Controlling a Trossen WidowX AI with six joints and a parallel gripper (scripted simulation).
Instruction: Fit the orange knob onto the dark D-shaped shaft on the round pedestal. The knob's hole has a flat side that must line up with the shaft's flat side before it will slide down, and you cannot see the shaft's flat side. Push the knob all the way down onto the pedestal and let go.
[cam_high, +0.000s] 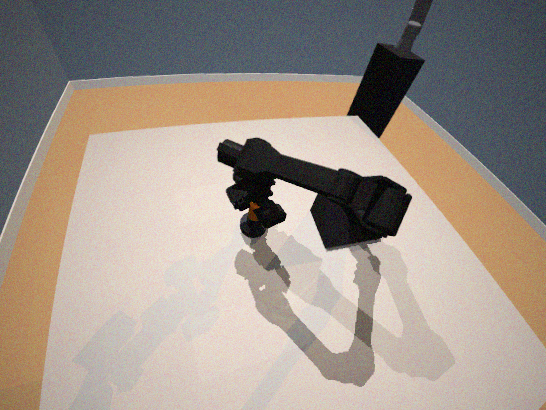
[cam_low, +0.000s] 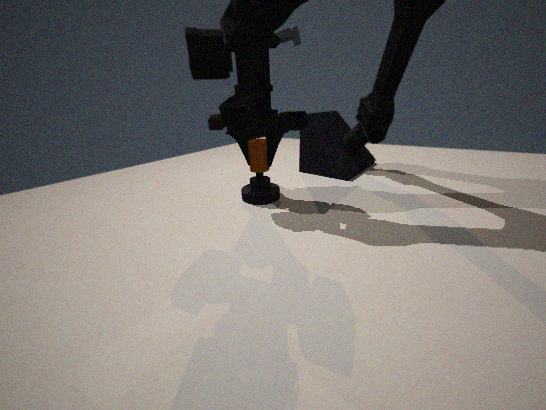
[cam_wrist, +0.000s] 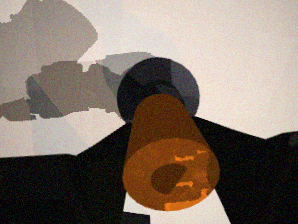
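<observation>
Right now my gripper tip is 20 mm below the orange knob. Round my gripper tip: round dark pedestal: 40 mm below.
</observation>
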